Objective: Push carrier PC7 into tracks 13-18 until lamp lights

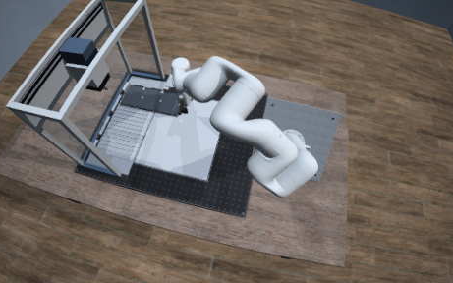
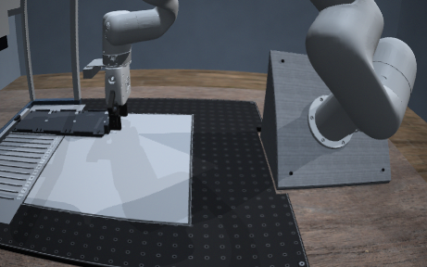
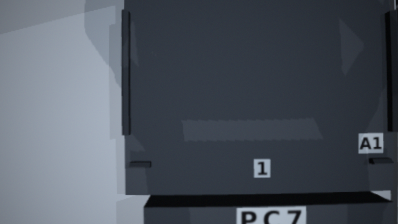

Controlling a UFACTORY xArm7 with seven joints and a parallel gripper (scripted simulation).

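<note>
The pale grey sheet is 13 cm to the left of my hand, 3 cm behind it and 2 cm below it. From my hand the other things lie so: carrier PC7 (19 cm ahead, 1 cm to the left, 1 cm below).
</note>
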